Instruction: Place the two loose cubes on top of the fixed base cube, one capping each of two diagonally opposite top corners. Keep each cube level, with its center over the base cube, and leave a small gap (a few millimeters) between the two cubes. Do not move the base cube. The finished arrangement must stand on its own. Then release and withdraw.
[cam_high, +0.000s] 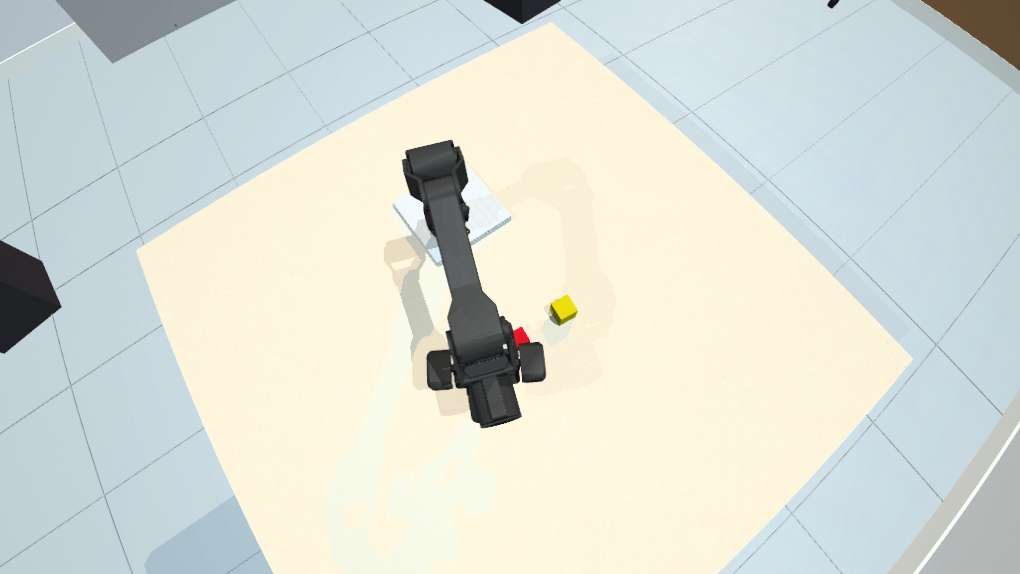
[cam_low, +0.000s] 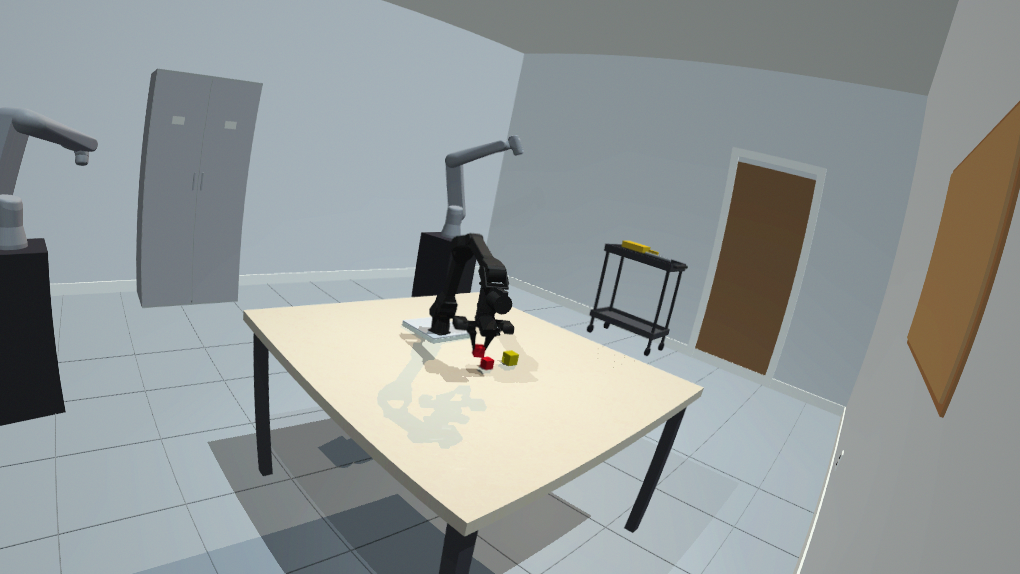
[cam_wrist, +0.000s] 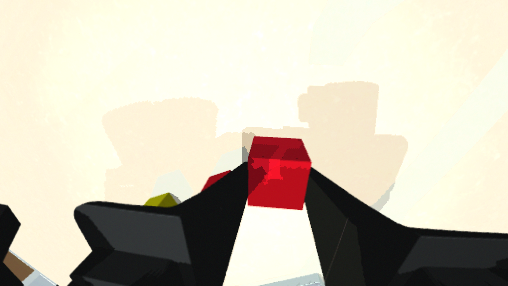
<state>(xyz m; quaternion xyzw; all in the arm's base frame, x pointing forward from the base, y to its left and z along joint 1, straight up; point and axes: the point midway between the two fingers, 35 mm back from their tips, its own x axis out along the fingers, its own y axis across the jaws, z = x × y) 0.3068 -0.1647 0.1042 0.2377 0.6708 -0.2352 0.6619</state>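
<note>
Right now my gripper tip is 10 mm past the yellow base cube, 210 mm to the right of it and 70 mm above it.
</note>
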